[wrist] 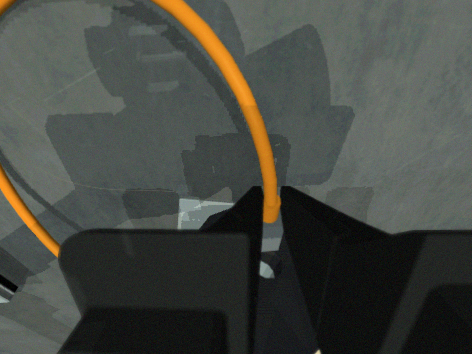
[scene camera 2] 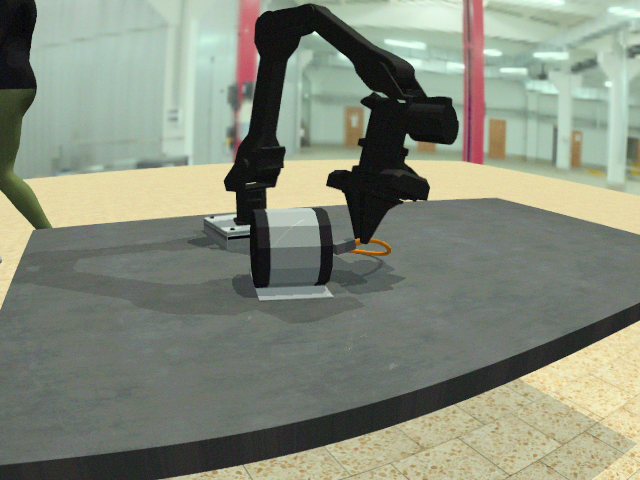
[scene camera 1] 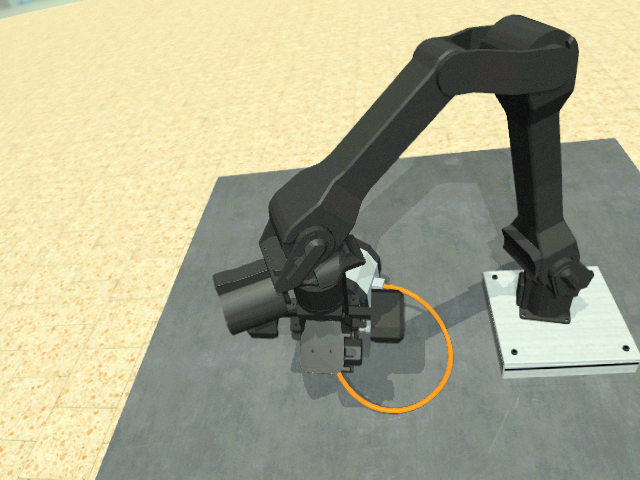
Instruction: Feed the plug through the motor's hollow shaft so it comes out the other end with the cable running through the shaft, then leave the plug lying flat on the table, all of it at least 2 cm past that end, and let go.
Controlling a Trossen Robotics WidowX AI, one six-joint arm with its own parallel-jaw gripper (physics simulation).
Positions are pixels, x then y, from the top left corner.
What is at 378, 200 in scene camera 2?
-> My gripper.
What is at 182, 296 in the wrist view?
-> My gripper.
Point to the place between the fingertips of my gripper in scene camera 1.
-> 329, 338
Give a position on an orange cable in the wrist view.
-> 194, 24
